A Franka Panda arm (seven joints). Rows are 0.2 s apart.
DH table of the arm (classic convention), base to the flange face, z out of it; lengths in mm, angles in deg. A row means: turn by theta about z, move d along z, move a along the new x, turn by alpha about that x. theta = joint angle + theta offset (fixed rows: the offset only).
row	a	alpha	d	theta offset
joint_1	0	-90	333	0
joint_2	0	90	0	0
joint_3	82.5	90	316	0
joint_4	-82.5	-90	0	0
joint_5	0	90	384	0
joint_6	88	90	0	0
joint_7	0	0	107	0
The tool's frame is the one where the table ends.
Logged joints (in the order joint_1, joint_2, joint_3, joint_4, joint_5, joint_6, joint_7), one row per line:
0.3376, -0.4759, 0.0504, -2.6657, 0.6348, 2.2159, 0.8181
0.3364, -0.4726, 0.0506, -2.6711, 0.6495, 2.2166, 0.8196
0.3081, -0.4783, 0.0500, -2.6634, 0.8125, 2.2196, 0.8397
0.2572, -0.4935, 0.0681, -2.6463, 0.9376, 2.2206, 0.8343
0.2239, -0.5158, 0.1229, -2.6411, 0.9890, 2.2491, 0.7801
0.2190, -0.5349, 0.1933, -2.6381, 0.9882, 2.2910, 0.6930
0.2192, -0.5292, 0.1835, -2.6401, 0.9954, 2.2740, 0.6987
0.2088, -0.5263, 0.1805, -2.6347, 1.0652, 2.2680, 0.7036
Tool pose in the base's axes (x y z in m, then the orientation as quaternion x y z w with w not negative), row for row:
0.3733, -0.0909, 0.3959, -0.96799, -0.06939, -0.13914, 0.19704
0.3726, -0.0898, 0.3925, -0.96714, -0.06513, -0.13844, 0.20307
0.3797, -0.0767, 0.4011, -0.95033, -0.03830, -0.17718, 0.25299
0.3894, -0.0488, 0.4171, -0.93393, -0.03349, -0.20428, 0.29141
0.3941, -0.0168, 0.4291, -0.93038, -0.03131, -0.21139, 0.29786
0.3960, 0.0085, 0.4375, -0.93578, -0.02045, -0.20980, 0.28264
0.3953, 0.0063, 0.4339, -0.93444, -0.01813, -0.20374, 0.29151
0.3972, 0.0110, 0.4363, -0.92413, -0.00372, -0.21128, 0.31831
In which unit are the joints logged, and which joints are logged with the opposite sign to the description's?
The joints are logged in radians. Opposite sign: joint_1, joint_7.
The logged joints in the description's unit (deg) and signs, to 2 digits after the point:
-19.34, -27.27, 2.89, -152.73, 36.37, 126.96, -46.87
-19.27, -27.08, 2.90, -153.04, 37.21, 127.00, -46.96
-17.65, -27.40, 2.86, -152.60, 46.55, 127.17, -48.11
-14.74, -28.28, 3.90, -151.62, 53.72, 127.23, -47.80
-12.83, -29.55, 7.04, -151.32, 56.67, 128.86, -44.70
-12.55, -30.65, 11.08, -151.15, 56.62, 131.26, -39.71
-12.56, -30.32, 10.51, -151.27, 57.03, 130.29, -40.03
-11.96, -30.15, 10.34, -150.96, 61.03, 129.95, -40.31

